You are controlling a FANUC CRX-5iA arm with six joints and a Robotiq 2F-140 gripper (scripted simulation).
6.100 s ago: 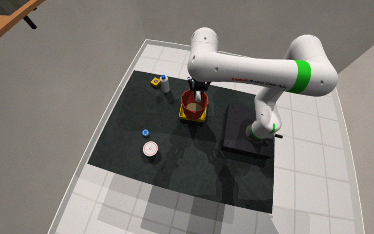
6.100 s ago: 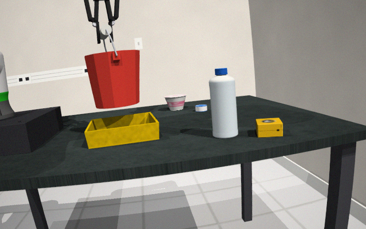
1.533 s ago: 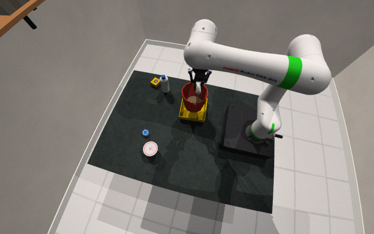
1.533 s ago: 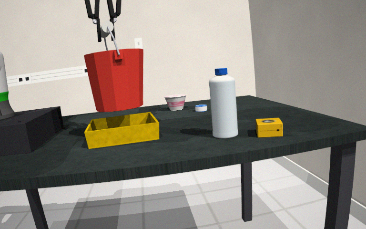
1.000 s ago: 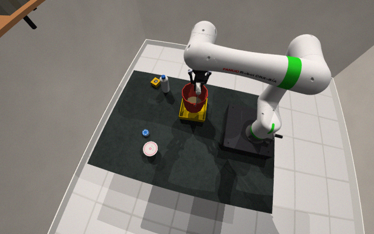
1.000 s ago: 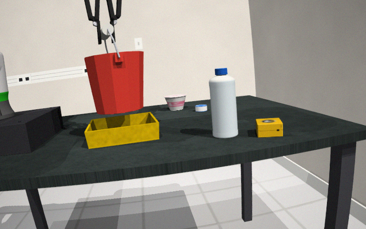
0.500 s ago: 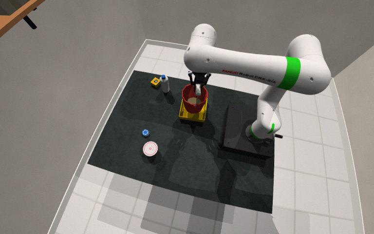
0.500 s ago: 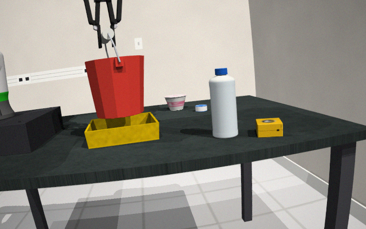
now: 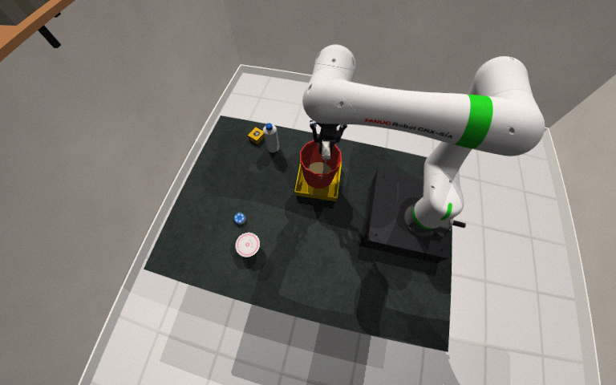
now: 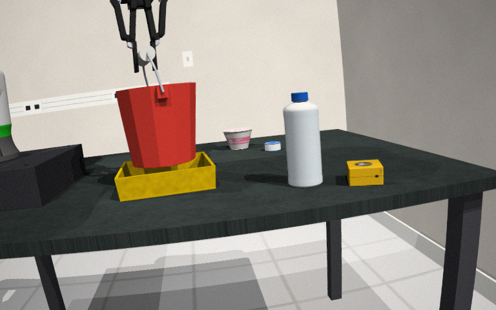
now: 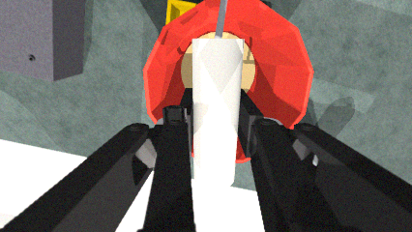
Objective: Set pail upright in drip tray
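Now: the red pail 10 mm ahead of my hand and 90 mm below it. The rest, counted from my hand: pail handle: 10 mm ahead, 30 mm below; then white bottle: 300 mm ahead, 130 mm to the right, 200 mm below; then yellow drip tray: 20 mm ahead, 270 mm below.
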